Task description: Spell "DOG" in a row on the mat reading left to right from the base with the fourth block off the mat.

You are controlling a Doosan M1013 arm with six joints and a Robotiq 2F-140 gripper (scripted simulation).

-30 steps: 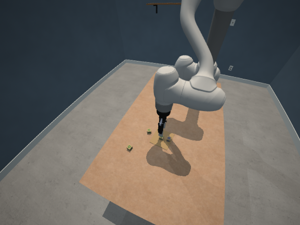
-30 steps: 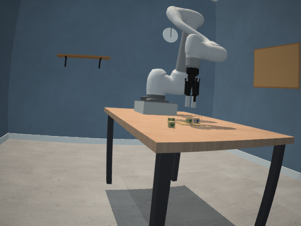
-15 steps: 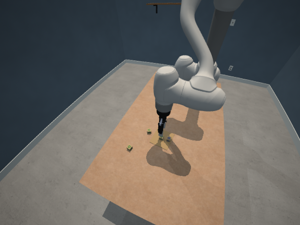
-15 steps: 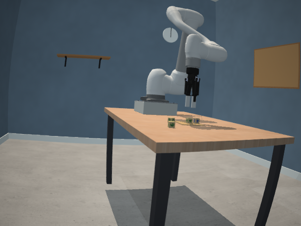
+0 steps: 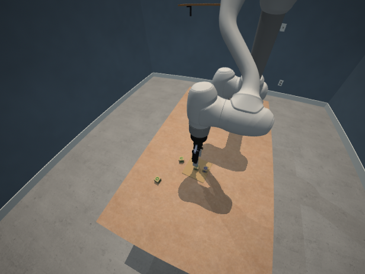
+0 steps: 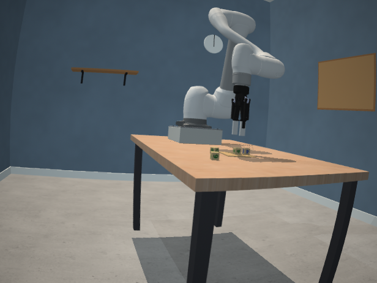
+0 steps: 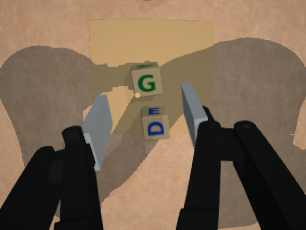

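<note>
My gripper is now 100 mm above the G block. The rest, counted from my hand: D block (100 mm below, 50 mm to the left, 10 mm behind); tan mat (120 mm below, 10 mm to the left).
</note>
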